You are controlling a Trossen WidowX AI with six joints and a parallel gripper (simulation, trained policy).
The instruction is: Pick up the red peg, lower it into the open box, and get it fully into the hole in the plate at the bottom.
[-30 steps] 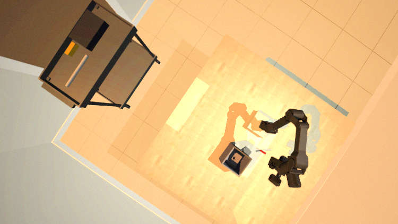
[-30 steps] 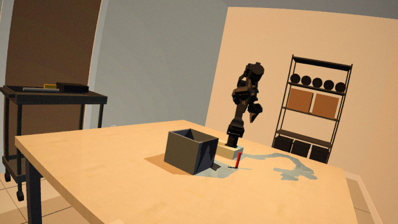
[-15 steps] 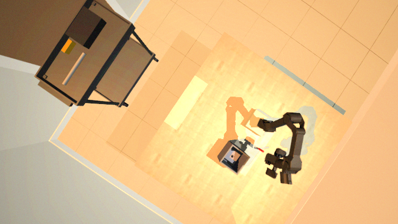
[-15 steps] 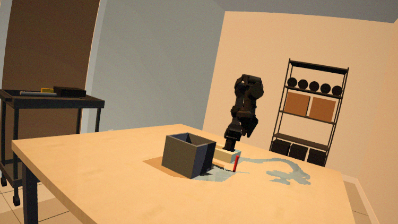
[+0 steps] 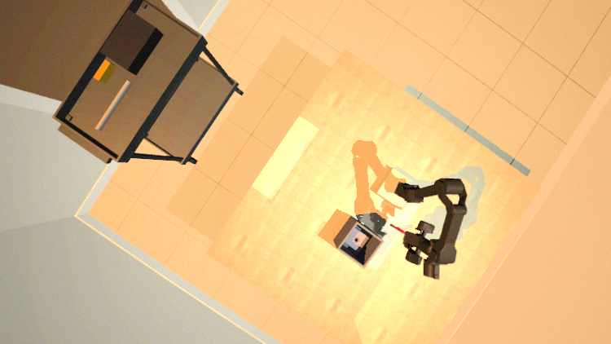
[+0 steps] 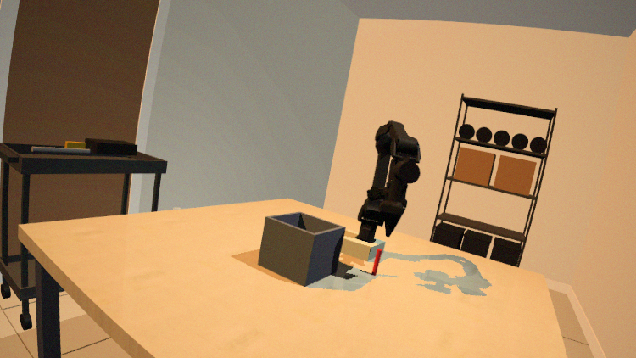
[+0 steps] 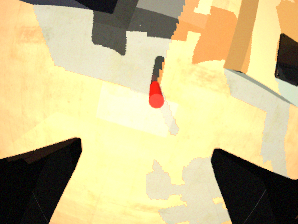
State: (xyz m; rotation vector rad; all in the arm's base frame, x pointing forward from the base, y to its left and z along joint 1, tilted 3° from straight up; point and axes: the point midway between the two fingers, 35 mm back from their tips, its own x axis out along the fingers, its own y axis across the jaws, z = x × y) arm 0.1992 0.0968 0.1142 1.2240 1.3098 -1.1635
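Right now my gripper tip is 2 cm to the left of the red peg and 10 cm above it. Round my gripper tip: grey plate (13 cm ahead, 21 cm to the right, 9 cm below).
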